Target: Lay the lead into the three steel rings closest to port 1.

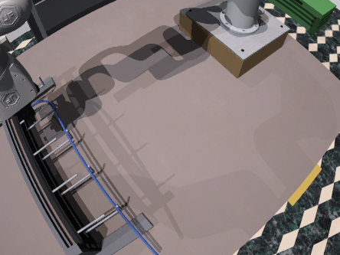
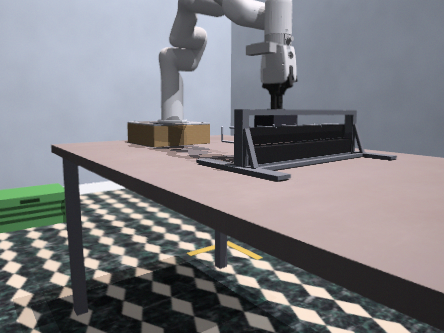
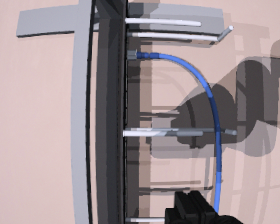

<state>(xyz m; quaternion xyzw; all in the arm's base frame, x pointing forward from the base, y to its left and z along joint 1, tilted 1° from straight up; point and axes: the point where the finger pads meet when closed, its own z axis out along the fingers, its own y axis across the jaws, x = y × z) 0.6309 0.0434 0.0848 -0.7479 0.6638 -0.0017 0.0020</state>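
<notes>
Right now the rack is 6 cm ahead of my hand, 6 cm to the left of it and 10 cm below it.
</notes>
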